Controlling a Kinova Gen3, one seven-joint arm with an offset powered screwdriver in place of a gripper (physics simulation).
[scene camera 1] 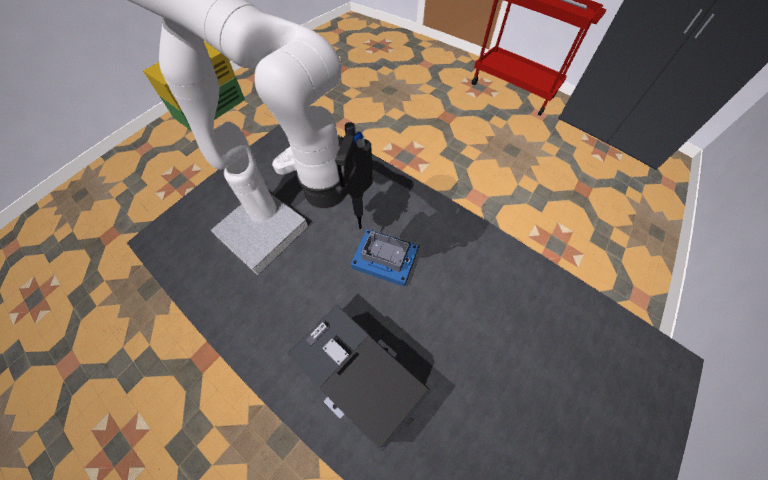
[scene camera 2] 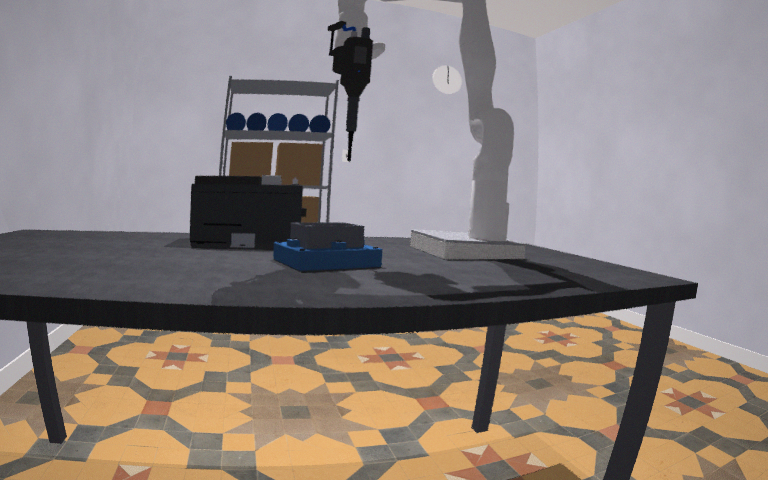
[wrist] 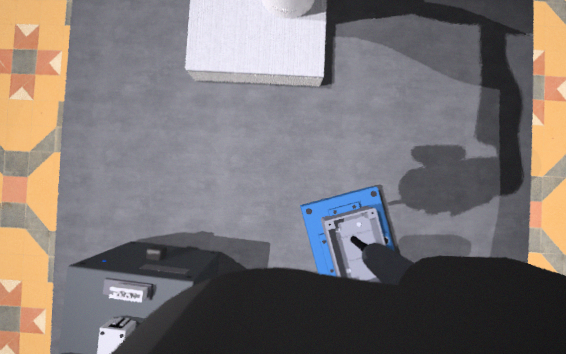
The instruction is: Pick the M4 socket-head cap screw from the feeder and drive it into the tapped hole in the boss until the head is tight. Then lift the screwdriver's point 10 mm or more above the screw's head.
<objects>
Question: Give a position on a dark screw feeder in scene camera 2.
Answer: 268, 213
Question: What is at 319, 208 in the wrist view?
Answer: A blue fixture.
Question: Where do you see a blue fixture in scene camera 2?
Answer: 363, 257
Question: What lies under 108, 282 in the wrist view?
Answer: A silver pick-up block.
</objects>
